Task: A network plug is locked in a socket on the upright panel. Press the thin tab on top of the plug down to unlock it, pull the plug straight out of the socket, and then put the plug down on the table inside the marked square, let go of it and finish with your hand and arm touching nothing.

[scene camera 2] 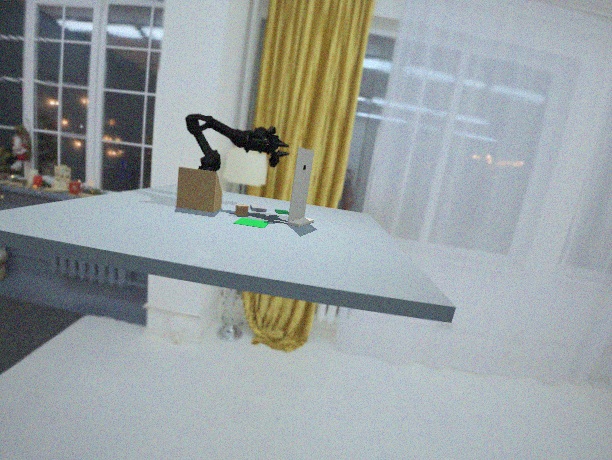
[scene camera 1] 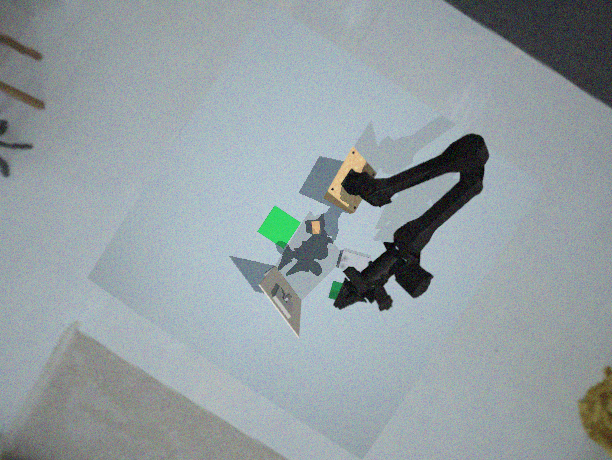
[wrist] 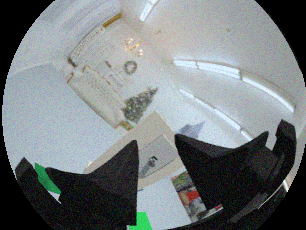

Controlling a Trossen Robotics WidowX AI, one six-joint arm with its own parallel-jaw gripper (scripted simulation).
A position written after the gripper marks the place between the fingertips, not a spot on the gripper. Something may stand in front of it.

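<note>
You've got the gripper here (scene camera 1: 336, 307), and it shows in the wrist view as well, at the gripper's spot (wrist: 156, 141). There's a grey upright panel (scene camera 1: 274, 285) (scene camera 2: 304, 160) (wrist: 155, 139), and then a green marked square (scene camera 1: 279, 227).
</note>
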